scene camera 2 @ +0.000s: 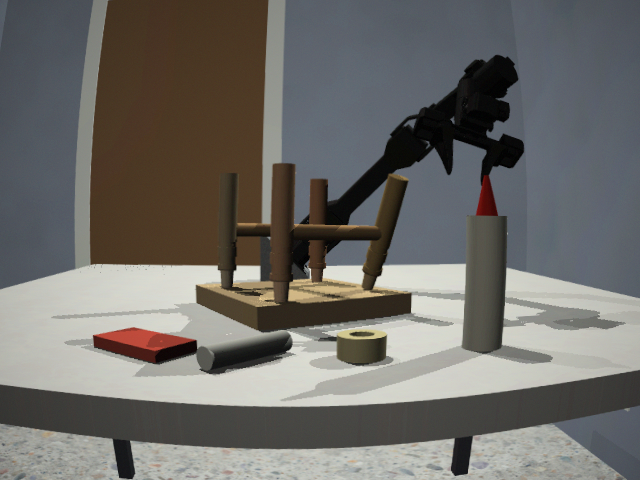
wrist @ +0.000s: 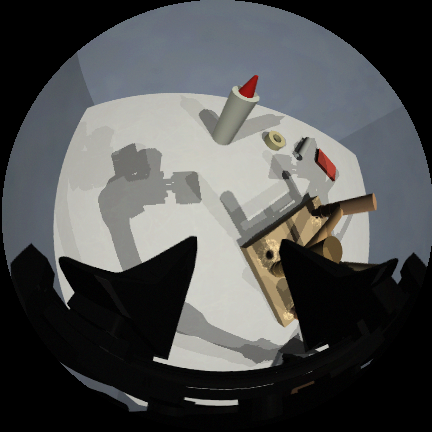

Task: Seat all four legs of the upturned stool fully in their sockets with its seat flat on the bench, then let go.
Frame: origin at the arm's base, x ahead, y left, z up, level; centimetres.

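Seen in the pictures: gripper, fingertip midpoint: (scene camera 2: 466,179) (wrist: 239,244).
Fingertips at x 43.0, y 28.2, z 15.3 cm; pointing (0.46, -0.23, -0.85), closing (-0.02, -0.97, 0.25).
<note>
Offsets run from my fingertips to a thing's top centre. "pt": to the spot under its first point. Level surfaces: height alone.
The upturned stool's square wooden seat (scene camera 2: 330,316) (wrist: 265,287) lies flat on the bench {dz -20.9 cm} (scene camera 2: 155,397) (wrist: 215,200). Three legs stand about upright: a grey-brown leg {pt dx -7.4, dy -37.6, dz -6.9 cm} (scene camera 2: 227,222), a reddish front leg {pt dx +7.5, dy -27.8, dz -4.7 cm} (scene camera 2: 282,206) and a rear leg {pt dx -17.4, dy -22.7, dz -3.3 cm} (scene camera 2: 318,201). The golden-brown right leg {dx -3.9, dy -12.9, dz +0.6 cm} (scene camera 2: 385,227) (wrist: 330,247) leans outward, and a socket hole {pt dx -3.5, dy -14.9, dz -18.6 cm} (wrist: 270,254) shows near its foot in the wrist view. A stretcher bar {pt dx +2.3, dy -20.4, dz -8.1 cm} (scene camera 2: 336,231) runs between the legs. Narrow leg ends show above the seat. My gripper (scene camera 2: 466,174) (wrist: 239,244) is open and empty, high up to the right of the stool.
A grey cylinder {dx +23.5, dy -4.2, dz -1.2 cm} (scene camera 2: 484,284) (wrist: 232,117) with a red cone {pt dx +24.4, dy -4.5, dz -3.8 cm} (scene camera 2: 486,198) (wrist: 250,86) stands at the right, near my gripper. A beige ring {dx +25.7, dy -18.6, dz -18.2 cm} (scene camera 2: 361,352) (wrist: 270,145), a lying grey rod {dx +27.4, dy -30.6, dz -18.4 cm} (scene camera 2: 245,351) (wrist: 302,148) and a red block {dx +25.0, dy -43.0, dz -19.5 cm} (scene camera 2: 139,343) (wrist: 326,165) lie before the stool.
</note>
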